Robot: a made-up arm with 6 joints.
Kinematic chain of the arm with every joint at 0, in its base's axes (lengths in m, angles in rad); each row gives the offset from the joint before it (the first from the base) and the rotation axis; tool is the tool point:
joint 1: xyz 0 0 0.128 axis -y
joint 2: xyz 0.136 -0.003 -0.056 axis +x
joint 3: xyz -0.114 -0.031 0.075 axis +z
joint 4: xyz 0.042 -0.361 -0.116 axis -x
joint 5: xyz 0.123 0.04 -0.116 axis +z
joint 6: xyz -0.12 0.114 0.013 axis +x
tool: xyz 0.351 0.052 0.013
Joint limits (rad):
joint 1: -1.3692..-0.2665
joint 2: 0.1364..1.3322
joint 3: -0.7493..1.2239
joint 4: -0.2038..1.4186
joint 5: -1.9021..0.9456
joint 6: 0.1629..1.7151
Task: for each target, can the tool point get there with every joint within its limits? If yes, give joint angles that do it. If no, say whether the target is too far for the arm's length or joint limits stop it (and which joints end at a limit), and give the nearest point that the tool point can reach.
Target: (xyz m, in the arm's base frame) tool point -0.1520 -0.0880 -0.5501
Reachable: yes | joints -1.0252 1.2343 0.2240 0.2740 -1.1943 0.8636
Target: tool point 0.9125 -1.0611 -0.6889
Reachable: no: too far | nearest point 0.3866 -0.4657 -0.2585 | short by 0.903 m
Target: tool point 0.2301 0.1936 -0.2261
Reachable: yes | joints -0.5545 0.9267 0.6071 0.5300 0.3755 0.5417
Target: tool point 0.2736 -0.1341 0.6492
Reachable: no: joint limits stop it (at a limit: joint 1, joint 2, joint 3, joint 4) | nearest point 0.2870 0.1081 0.2410 | short by 0.475 m
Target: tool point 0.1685 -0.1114 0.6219
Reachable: no: joint limits stop it (at a limit: joint 1, joint 2, joint 3, joint 4) | nearest point 0.2469 0.1012 0.2324 | short by 0.451 m
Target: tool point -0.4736 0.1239 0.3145
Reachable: no: joint limits stop it (at a limit: joint 1, joint 3, joint 4, joint 5, joint 6) | nearest point -0.6088 0.1820 0.1288 | short by 0.237 m
